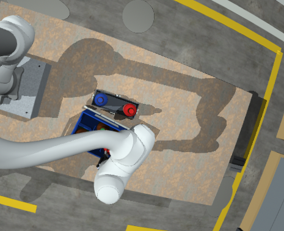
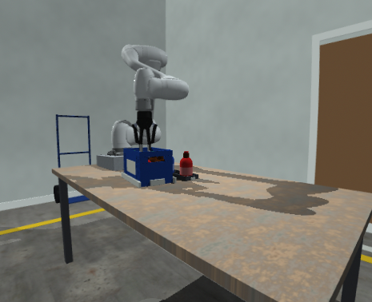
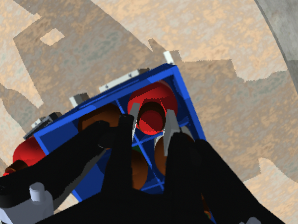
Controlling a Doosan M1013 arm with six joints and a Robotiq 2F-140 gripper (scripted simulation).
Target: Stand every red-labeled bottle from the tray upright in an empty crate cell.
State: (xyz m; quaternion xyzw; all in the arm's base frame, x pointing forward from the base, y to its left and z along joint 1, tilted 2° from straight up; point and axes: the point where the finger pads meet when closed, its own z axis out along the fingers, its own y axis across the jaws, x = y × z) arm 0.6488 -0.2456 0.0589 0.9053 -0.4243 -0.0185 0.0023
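Right now my hand is 90 mm above the red bottle. From my hand the other things lie so: blue-capped bottle (110 mm behind, 260 mm to the left, 90 mm below); then red-labeled bottle (60 mm ahead, 240 mm to the left, 90 mm below); then blue crate (80 mm behind, 60 mm to the left, 90 mm below).
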